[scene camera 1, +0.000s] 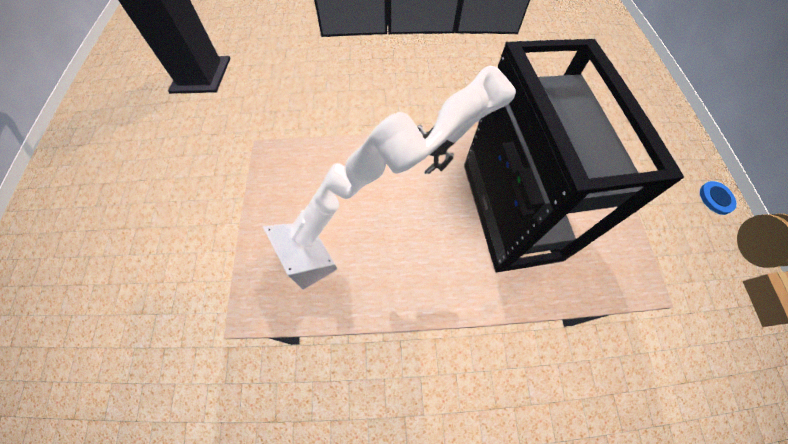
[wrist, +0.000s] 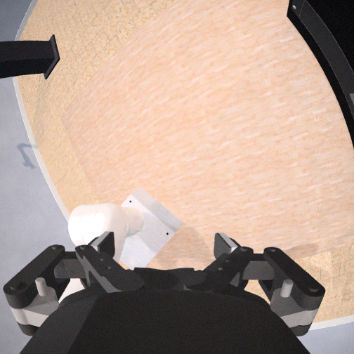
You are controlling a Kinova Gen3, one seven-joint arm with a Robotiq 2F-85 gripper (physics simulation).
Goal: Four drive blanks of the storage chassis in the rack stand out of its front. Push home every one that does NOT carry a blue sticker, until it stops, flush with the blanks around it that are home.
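Places are measured from the arm's base along level axes (x ahead, y left, z up), in millimetres.
Pixels of known places: arm's base, origin of its link: (scene camera 1: 303, 236).
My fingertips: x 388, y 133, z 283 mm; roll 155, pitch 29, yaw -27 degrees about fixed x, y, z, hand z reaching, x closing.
Observation:
Ahead of a thing's pixels: the offset from my fingertips to its top centre. "*": to the spot under its first point. Level surfaces: height alone.
The black rack (scene camera 1: 545, 110) (wrist: 325, 45) stands on the right part of the table, its front facing the arm. Inside its front, the dark chassis front {* 121 mm down, 293 mm ahead, 30 mm left} (scene camera 1: 496, 179) shows small blue marks (scene camera 1: 507, 164) (scene camera 1: 515, 202) and a green mark {* 105 mm up, 268 mm ahead, 116 mm right} (scene camera 1: 518, 179). Dark blocks appear to stand out there, but individual blanks, and which marks are stickers on them, are too small and dark to tell. My gripper (scene camera 1: 424, 150) (wrist: 163, 243) is open and empty, in the air in front of the rack and apart from it, with its fingers turned away from the rack. The wrist view shows no blanks.
The white arm rises from its grey base plate (scene camera 1: 300, 250) (wrist: 155, 235) on the left of the wooden table {394 mm down} (scene camera 1: 386, 286) (wrist: 225, 125), its bent upper part reaching close to the rack's front. A dark column (scene camera 1: 187, 49) (wrist: 25, 57) and dark cabinets (scene camera 1: 421, 16) stand beyond the table.

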